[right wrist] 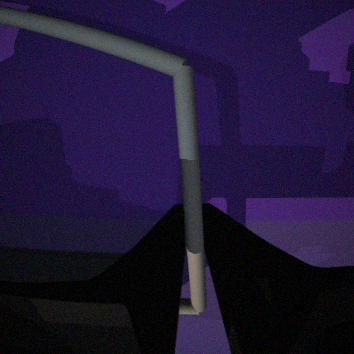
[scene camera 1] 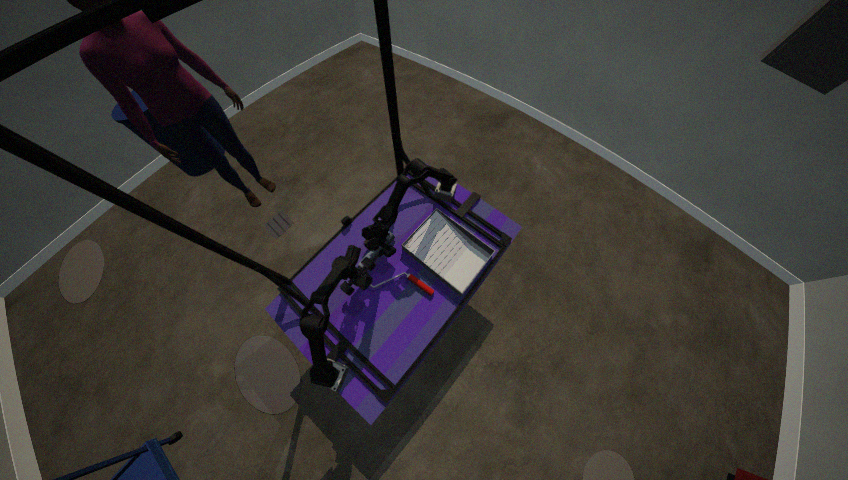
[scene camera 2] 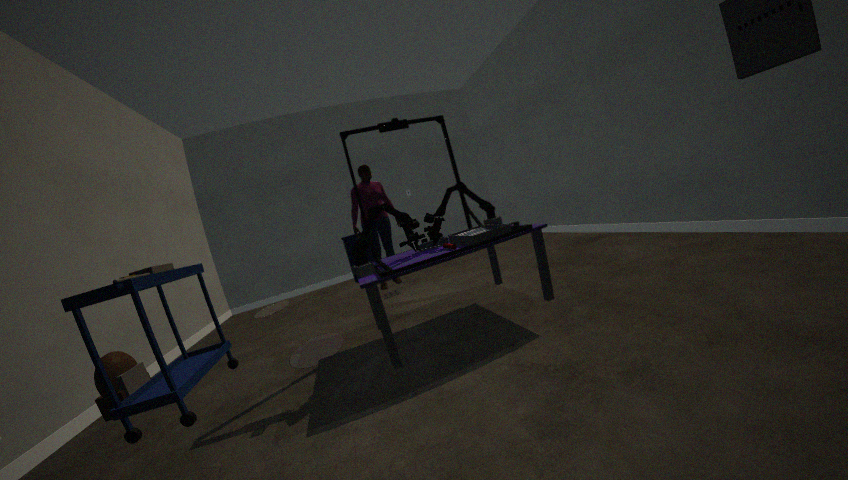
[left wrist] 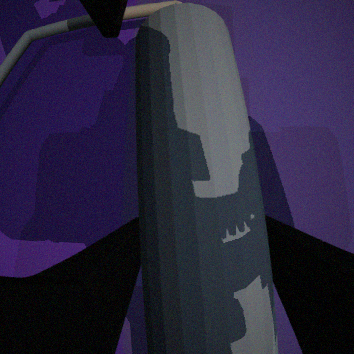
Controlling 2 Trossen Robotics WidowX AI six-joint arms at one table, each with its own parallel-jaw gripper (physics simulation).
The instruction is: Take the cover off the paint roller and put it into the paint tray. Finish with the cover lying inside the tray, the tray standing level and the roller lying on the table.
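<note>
The grey cover is on the paint roller, low over the table. My left gripper is shut on the cover, one finger on each side. My right gripper is shut on the roller's thin wire frame, near the bend at the cover end; the fingers hide part of that end. The roller's red handle lies over the table beside the tray. The white paint tray stands level and empty at the right of the table in scene camera 1.
The purple striped table carries dark rails along its short sides. A black gantry frame rises over it. A person stands behind the table. A blue cart stands at the left in scene camera 2.
</note>
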